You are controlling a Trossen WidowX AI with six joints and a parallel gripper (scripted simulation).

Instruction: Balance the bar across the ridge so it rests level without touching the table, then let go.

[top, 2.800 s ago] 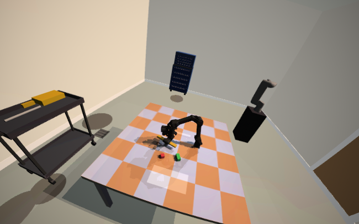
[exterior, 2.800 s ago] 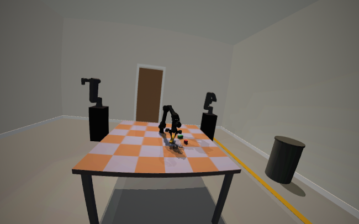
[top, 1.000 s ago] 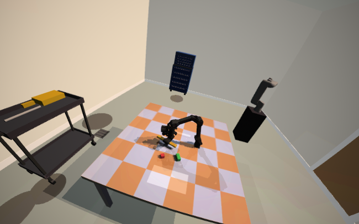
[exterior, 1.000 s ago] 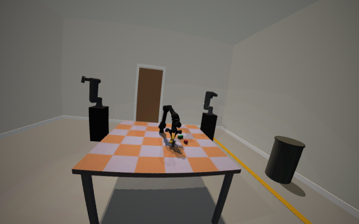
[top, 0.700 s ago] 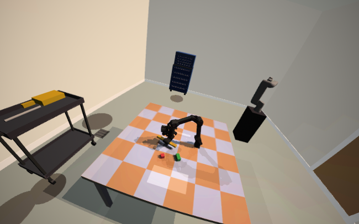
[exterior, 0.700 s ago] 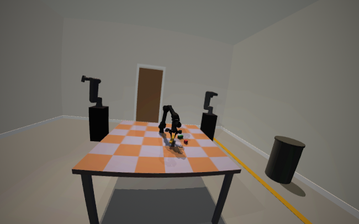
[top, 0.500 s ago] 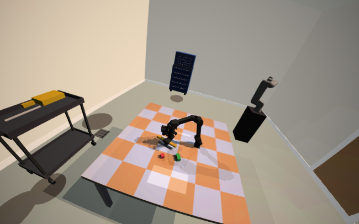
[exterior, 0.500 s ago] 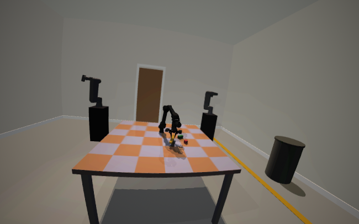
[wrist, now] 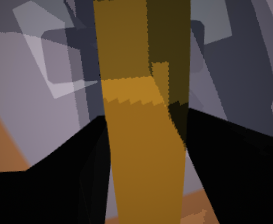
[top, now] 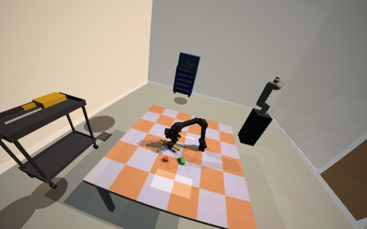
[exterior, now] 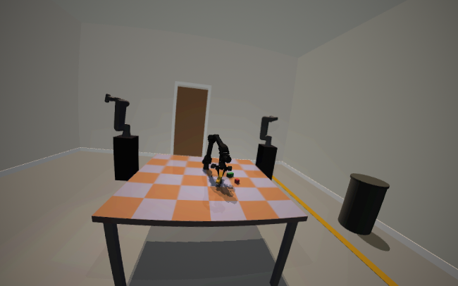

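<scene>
Right now the yellow-and-dark striped bar is 30 mm ahead of my gripper tip and 10 mm to the right of it. The rest, counted from my gripper tip: red cube 20 mm ahead, 150 mm to the left, 30 mm below; green cube 130 mm behind, 120 mm to the left, 30 mm below.
</scene>
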